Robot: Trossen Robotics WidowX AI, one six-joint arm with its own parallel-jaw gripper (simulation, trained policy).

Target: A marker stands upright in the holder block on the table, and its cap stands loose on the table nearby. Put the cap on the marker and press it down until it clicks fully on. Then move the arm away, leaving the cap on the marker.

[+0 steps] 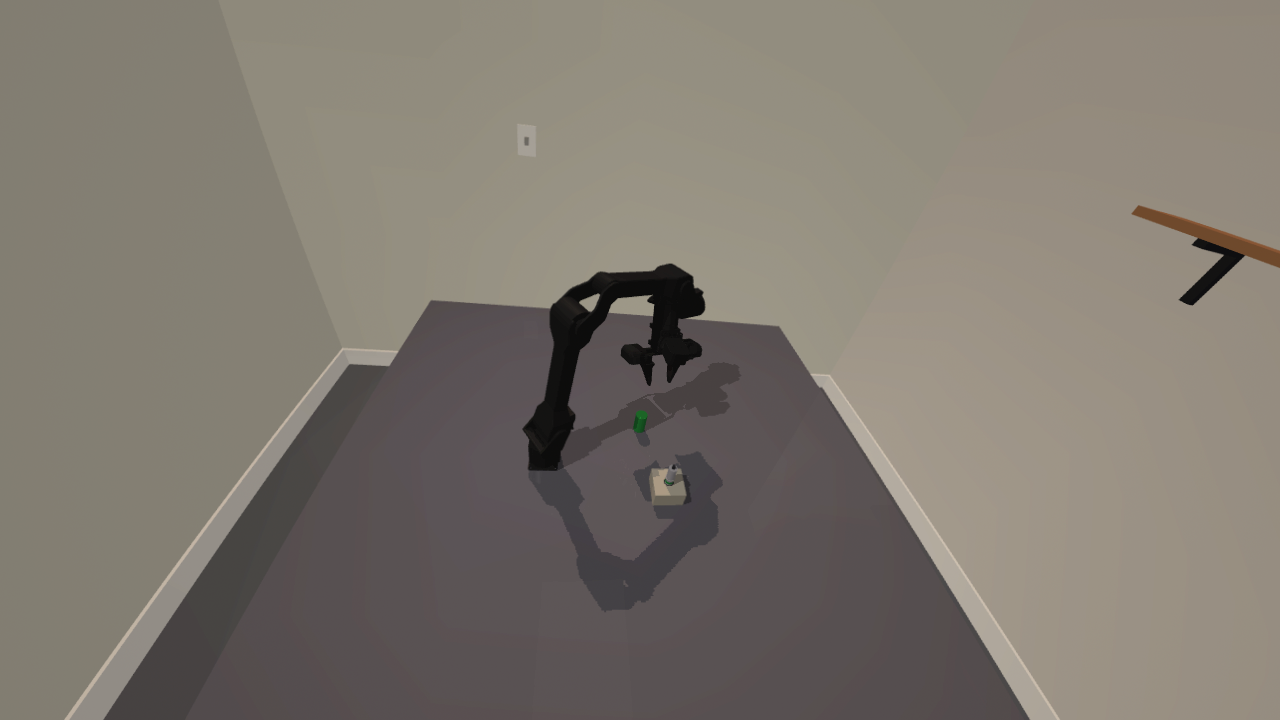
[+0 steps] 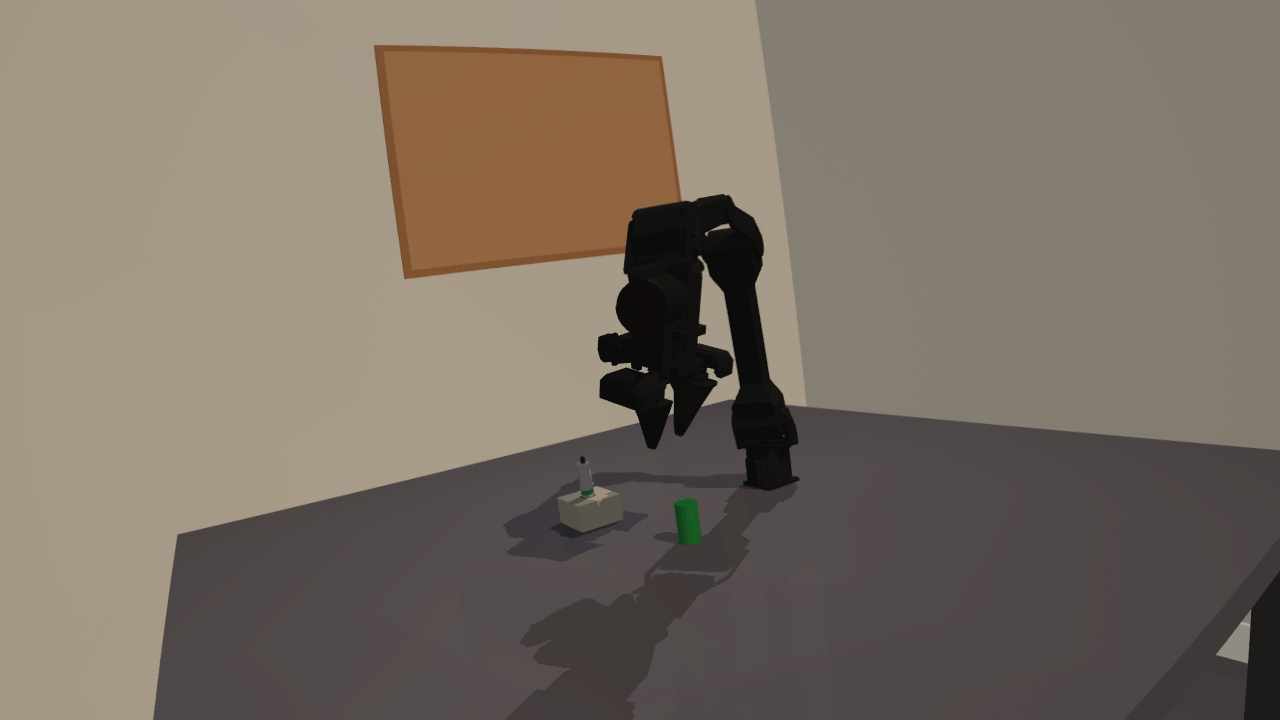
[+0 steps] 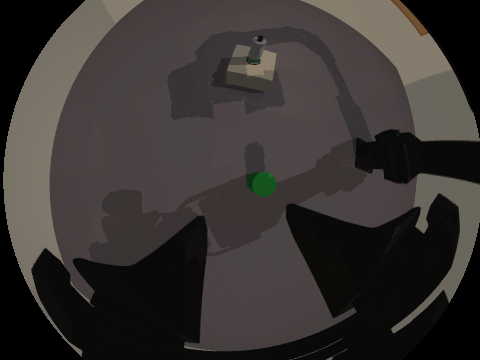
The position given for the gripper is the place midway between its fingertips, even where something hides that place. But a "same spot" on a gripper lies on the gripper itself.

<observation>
gripper: image 1 658,383; image 2; image 3
same spot on gripper: (image 3: pixel 353 265) = (image 2: pixel 678 386)
</observation>
